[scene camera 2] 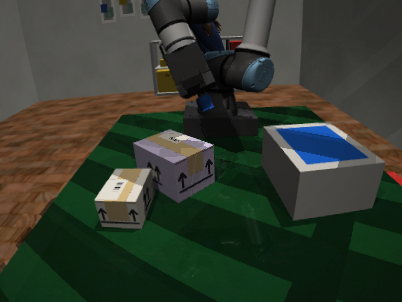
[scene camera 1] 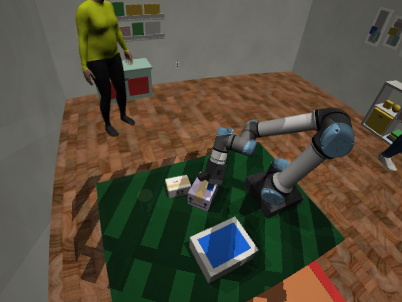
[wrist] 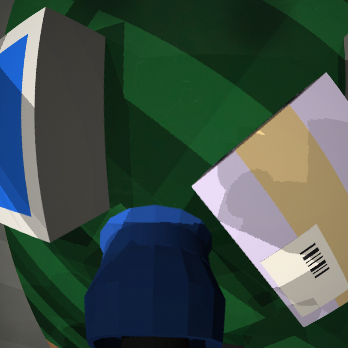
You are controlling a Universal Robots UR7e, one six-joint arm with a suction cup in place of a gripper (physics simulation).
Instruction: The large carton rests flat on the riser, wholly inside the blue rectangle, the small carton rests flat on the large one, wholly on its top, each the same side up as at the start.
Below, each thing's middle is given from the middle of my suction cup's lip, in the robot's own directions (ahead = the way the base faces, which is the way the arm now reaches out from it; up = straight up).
Now: the large carton (scene camera 2: 181, 166) 15 cm below my suction cup and 9 cm to the right of it. The rest, counted from my suction cup: small carton (scene camera 2: 124, 201) 17 cm to the right, 17 cm below, 14 cm ahead; then riser (scene camera 2: 317, 170) 27 cm to the left, 15 cm below.
